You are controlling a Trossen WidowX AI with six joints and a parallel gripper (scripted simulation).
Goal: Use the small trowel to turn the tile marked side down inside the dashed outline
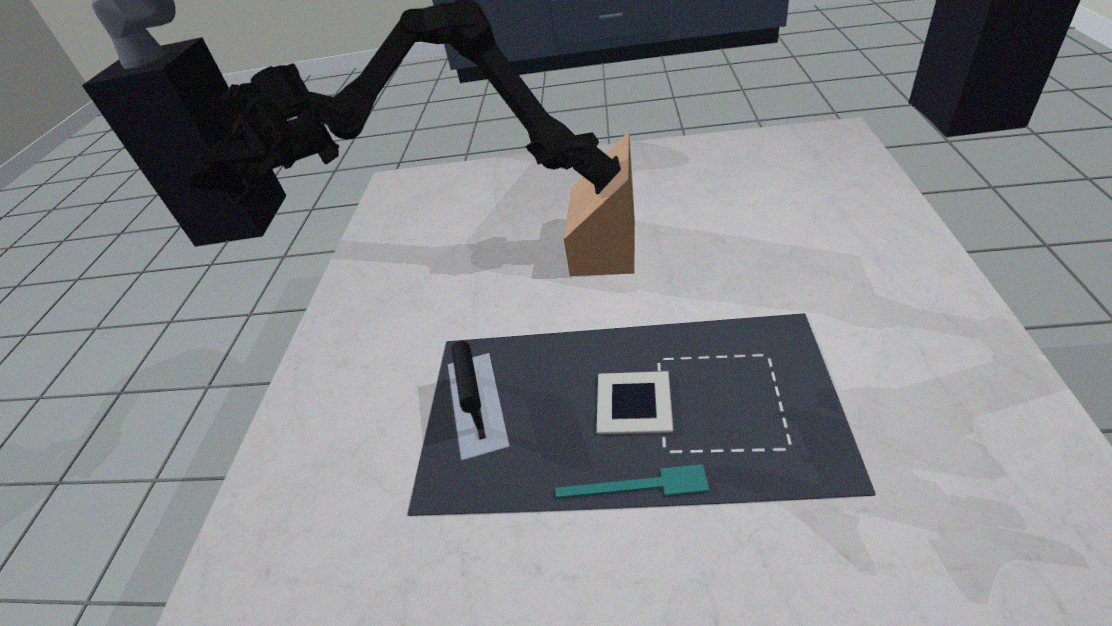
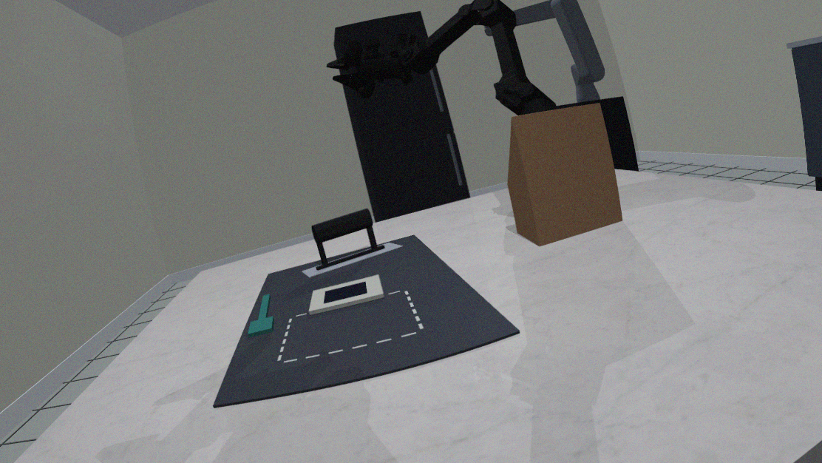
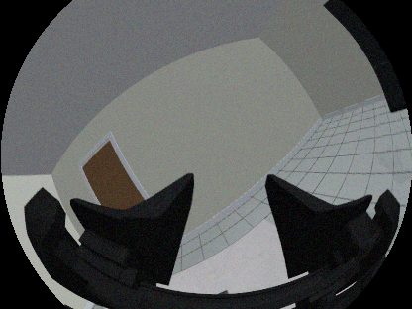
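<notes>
The trowel is 100 mm ahead of my gripper tip, 280 mm to the left of it and 400 mm below it. The rest, counted from my gripper tip: dark mat: 110 mm ahead, 510 mm to the left, 460 mm below; then tile: 110 mm ahead, 530 mm to the left, 430 mm below; then teal flat tool: 250 mm ahead, 530 mm to the left, 430 mm below.
</notes>
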